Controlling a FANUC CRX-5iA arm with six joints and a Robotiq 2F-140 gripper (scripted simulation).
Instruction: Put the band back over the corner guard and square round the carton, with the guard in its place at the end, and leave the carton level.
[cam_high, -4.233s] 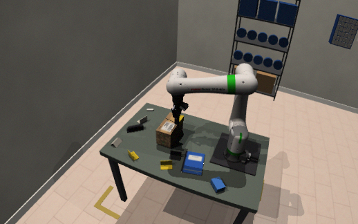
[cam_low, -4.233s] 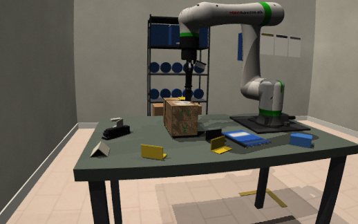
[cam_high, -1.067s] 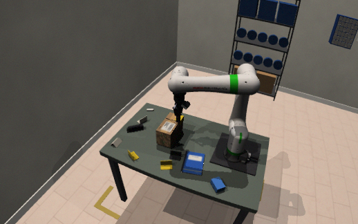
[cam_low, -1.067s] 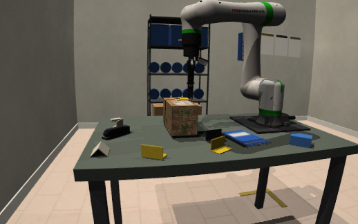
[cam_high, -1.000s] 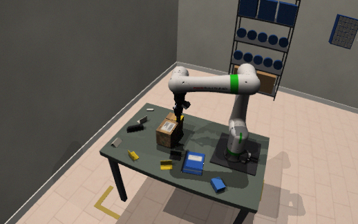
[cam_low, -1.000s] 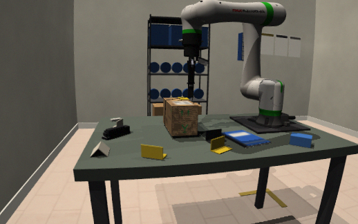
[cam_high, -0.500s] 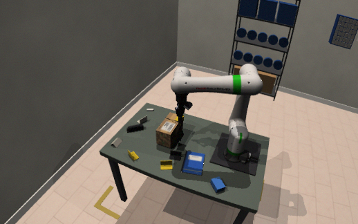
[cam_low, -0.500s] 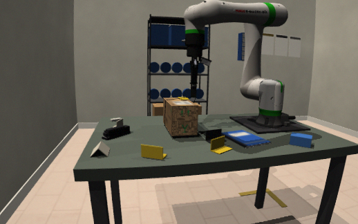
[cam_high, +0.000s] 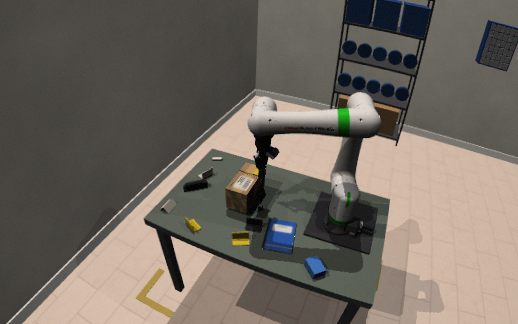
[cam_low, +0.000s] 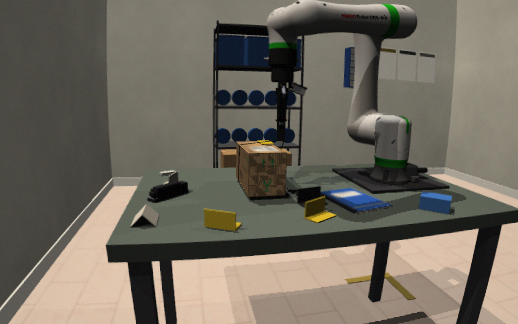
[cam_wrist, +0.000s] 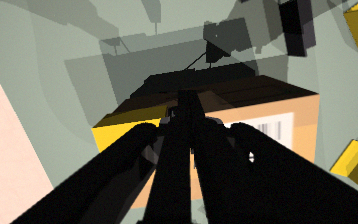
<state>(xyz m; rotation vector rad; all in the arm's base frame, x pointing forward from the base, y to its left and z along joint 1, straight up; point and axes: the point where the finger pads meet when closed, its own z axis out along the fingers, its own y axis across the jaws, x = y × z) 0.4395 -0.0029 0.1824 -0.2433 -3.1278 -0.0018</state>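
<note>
Now: the yellow corner guard 3 cm ahead of my hand, 7 cm to the right of it and 6 cm below it. Round my hand: brown carton (8 cm ahead, 2 cm to the left, 12 cm below); blue box (41 cm behind, 31 cm to the left, 17 cm below); black guard (5 cm behind, 19 cm to the left, 18 cm below).
</note>
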